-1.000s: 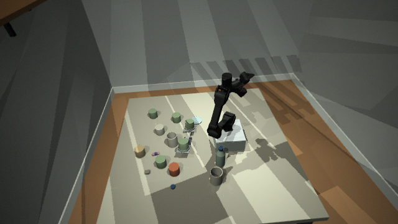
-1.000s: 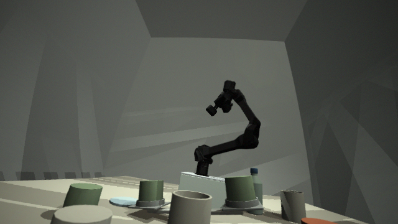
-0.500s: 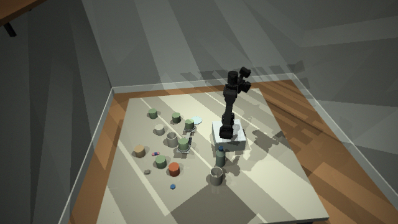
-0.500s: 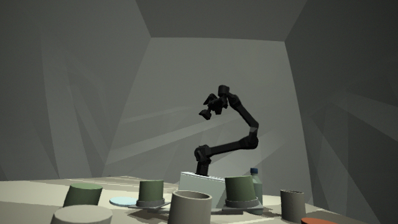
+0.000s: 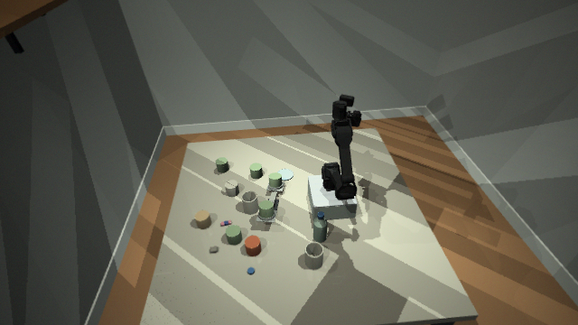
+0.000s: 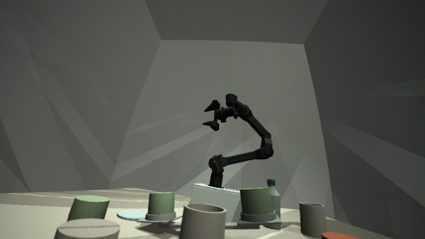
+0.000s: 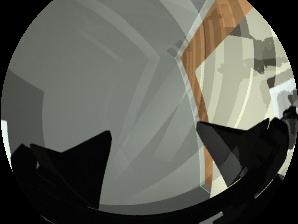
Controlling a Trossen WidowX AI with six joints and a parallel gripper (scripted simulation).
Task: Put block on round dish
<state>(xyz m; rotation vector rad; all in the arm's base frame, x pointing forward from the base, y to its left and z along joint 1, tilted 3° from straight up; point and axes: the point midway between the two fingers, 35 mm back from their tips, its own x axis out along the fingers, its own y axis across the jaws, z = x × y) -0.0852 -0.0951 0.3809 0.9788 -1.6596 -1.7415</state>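
Right now the grey block is 45 cm below my gripper tip, 36 cm ahead of it and 8 cm to the right of it. Round my gripper tip: small balance: 46 cm below, 41 cm ahead, 4 cm to the left; then orange cup: 57 cm ahead, 46 cm below, 28 cm to the left; then round dish: 49 cm below, 28 cm ahead, 18 cm to the right.
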